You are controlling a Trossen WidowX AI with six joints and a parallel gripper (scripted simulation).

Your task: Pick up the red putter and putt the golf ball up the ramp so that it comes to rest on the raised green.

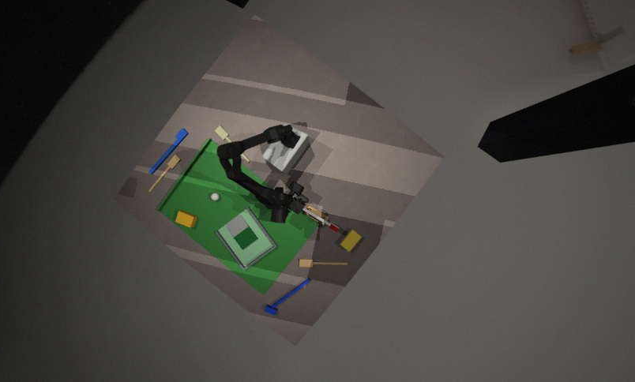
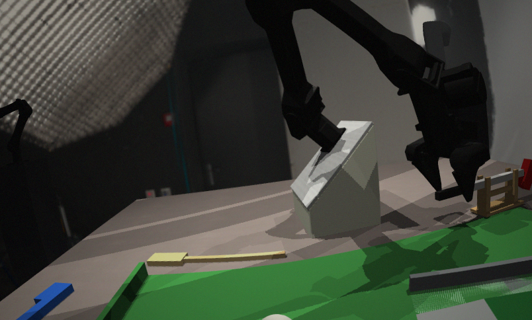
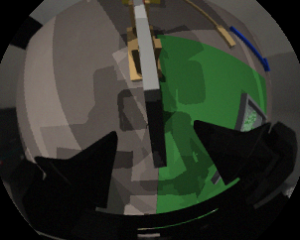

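My gripper tip is 13 cm to the right of the wooden stand and 2 cm above it. From my gripper tip the other things lie so: grey-framed platform (29 cm ahead, 10 cm to the right, 5 cm below); golf ball (37 cm to the right, 19 cm ahead, 3 cm below); green mat (23 cm ahead, 22 cm to the right, 5 cm below).
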